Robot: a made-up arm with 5 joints.
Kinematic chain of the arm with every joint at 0, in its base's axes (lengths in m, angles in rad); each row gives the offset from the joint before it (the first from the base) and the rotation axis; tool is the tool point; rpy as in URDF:
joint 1: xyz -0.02 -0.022 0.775 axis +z
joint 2: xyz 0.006 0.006 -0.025 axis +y
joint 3: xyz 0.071 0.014 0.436 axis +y
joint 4: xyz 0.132 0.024 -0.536 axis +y
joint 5: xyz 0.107 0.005 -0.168 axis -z
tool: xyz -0.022 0.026 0 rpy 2.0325 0.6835 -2.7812
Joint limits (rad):
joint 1: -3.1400..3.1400
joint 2: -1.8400..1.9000
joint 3: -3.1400..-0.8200
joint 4: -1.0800..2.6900
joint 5: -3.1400..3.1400
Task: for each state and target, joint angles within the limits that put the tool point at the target. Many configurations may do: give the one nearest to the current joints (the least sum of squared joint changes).
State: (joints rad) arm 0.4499 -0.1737 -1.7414 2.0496 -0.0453
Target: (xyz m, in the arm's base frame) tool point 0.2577 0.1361 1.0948
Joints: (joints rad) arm 0.2869 -0.5529 -0.9796 2.3567 -0.0845
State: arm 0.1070 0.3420 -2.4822 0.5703 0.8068
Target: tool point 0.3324 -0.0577 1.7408
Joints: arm -0.3376 -0.3816 -2.0537 1.0878 0.6768
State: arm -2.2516 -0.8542 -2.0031 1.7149 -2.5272
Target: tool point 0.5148 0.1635 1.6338
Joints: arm -2.7808 -1.1224 -2.3755 1.4669 -2.5725
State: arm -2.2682 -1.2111 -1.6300 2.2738 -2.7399
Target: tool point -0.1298 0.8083 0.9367
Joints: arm -1.4204 -1.8400 -2.4719 2.5342 -2.6682
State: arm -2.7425 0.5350 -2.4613 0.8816 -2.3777
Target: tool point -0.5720 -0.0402 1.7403
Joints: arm -3.1361 0.1027 -2.5401 1.0547 -2.3265
